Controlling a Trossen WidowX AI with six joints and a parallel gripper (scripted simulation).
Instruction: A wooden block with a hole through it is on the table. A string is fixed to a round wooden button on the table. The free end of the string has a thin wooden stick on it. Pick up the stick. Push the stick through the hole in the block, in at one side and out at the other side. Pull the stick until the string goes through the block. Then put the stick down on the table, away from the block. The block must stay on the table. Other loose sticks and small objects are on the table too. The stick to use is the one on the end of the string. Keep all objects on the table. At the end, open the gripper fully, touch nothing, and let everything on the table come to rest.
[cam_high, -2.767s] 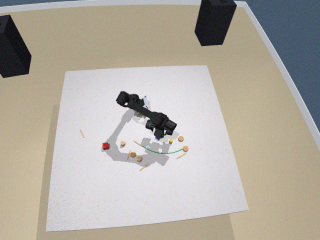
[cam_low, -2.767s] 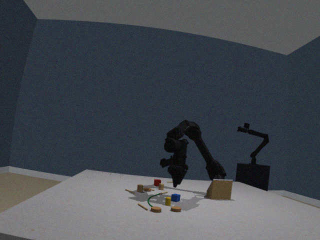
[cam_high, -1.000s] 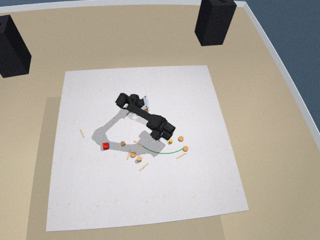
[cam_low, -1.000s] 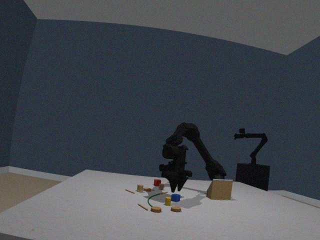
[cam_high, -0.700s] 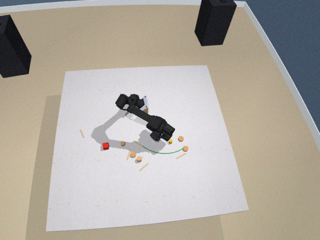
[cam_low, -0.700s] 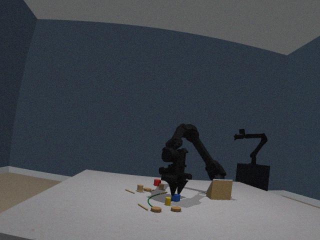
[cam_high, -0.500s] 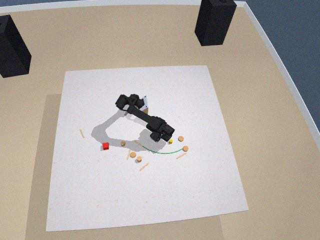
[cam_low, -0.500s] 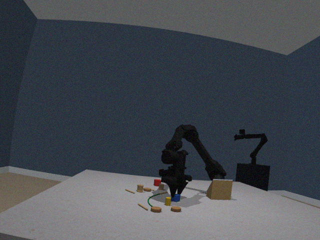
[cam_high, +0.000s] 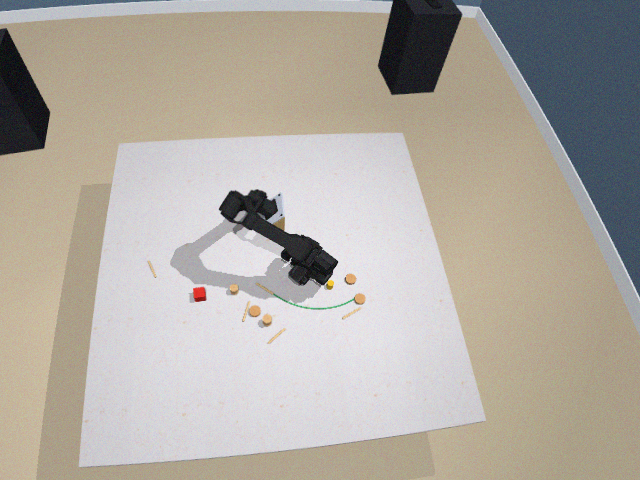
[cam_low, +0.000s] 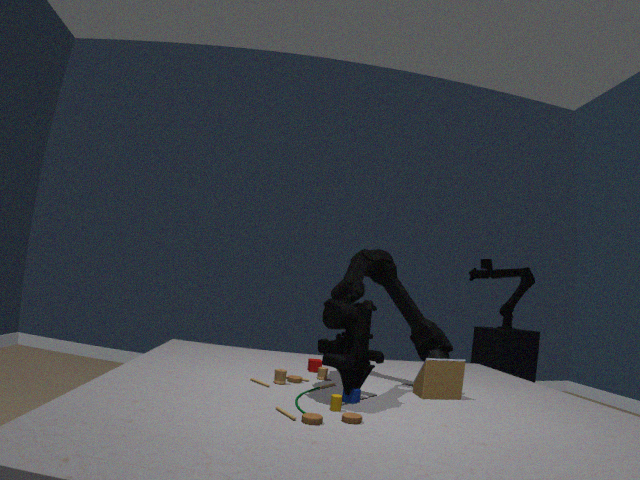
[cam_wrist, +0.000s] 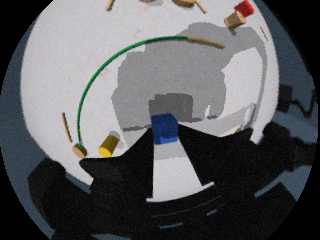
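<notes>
My gripper tip is now 60 mm short of the yellow cylinder and 80 mm to the right of it. Round my gripper tip: round wooden button 130 mm ahead, 170 mm to the left, 10 mm below; then red cube 10 mm ahead, 380 mm to the right; then blue cube right at my gripper tip.
</notes>
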